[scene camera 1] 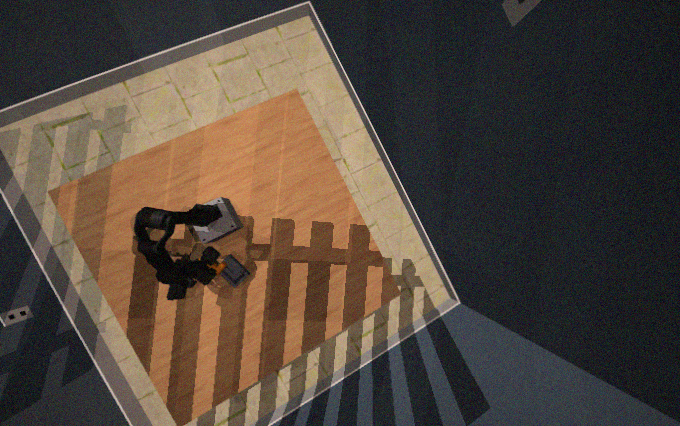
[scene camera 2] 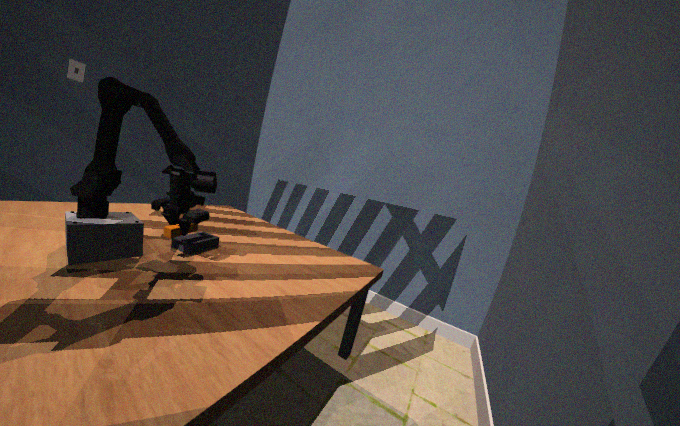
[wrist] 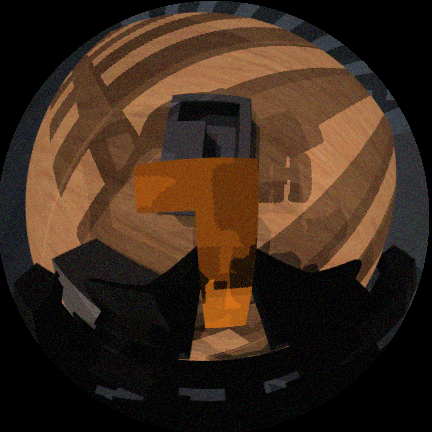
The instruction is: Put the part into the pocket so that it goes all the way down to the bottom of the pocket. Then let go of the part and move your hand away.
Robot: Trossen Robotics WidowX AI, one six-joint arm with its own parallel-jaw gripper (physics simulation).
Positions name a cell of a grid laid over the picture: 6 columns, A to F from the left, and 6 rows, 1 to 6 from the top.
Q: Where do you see an orange L-shaped part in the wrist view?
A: At D3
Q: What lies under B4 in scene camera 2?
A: The gripper.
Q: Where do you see a pocket block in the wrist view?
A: At C2
